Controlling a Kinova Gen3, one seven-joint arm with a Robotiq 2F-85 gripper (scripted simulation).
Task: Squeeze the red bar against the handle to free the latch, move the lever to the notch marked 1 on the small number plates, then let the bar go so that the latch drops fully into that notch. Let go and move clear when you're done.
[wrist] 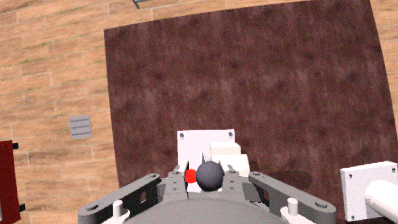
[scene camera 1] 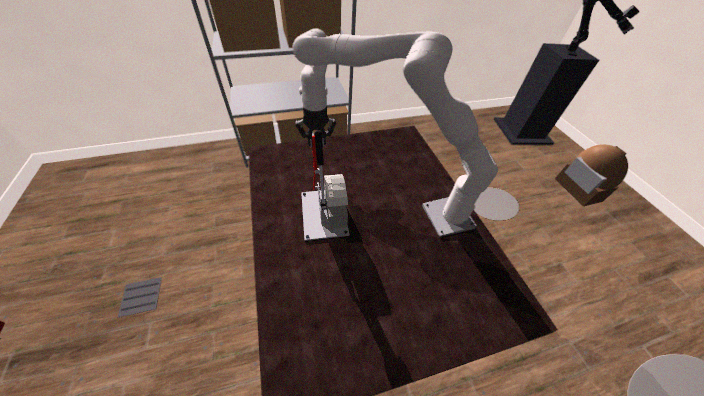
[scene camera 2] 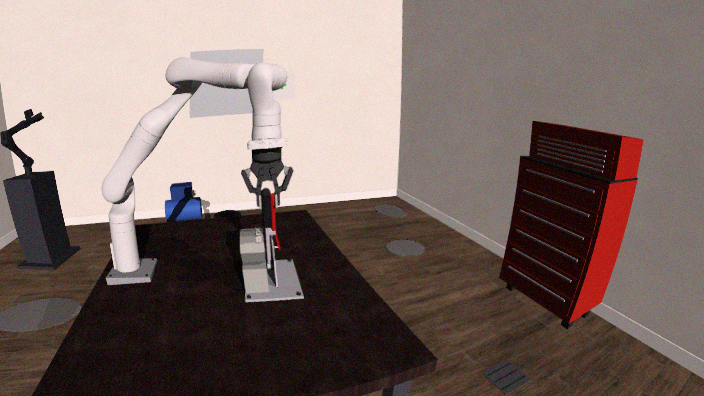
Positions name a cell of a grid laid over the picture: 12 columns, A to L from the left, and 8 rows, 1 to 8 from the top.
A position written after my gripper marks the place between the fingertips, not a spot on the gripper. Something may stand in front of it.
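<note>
My gripper (scene camera 2: E5), (wrist: G7), (scene camera 1: F3). Notched housing (scene camera 2: E6), (wrist: F6), (scene camera 1: F4).
</note>
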